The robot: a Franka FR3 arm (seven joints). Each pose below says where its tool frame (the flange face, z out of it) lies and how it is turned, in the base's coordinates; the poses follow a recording.
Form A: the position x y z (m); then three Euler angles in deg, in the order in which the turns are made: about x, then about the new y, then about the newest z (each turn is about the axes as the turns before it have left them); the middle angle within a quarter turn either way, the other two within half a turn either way.
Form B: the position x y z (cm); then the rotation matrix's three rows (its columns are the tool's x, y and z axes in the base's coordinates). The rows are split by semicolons. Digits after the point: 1 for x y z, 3 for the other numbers.
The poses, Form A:
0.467 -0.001 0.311 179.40 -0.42 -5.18
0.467 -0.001 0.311 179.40 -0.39 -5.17
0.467 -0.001 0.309 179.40 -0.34 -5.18
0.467 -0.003 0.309 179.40 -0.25 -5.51
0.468 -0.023 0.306 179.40 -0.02 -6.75
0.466 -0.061 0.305 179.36 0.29 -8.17
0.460 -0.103 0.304 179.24 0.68 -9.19
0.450 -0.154 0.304 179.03 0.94 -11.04
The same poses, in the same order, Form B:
46.7 -0.1 31.1; 0.996 0.090 -0.007; 0.090 -0.996 -0.010; -0.008 0.010 -1.000
46.7 -0.1 31.1; 0.996 0.090 -0.007; 0.090 -0.996 -0.010; -0.008 0.010 -1.000
46.7 -0.1 30.9; 0.996 0.090 -0.006; 0.090 -0.996 -0.010; -0.007 0.010 -1.000
46.7 -0.3 30.9; 0.995 0.096 -0.004; 0.096 -0.995 -0.010; -0.005 0.010 -1.000
46.8 -2.3 30.6; 0.993 0.118 0.000; 0.118 -0.993 -0.010; -0.002 0.010 -1.000
46.6 -6.1 30.5; 0.990 0.142 0.005; 0.142 -0.990 -0.011; 0.003 0.012 -1.000
46.0 -10.3 30.4; 0.987 0.160 0.012; 0.160 -0.987 -0.013; 0.010 0.015 -1.000
45.0 -15.4 30.4; 0.981 0.191 0.016; 0.192 -0.981 -0.017; 0.013 0.020 -1.000

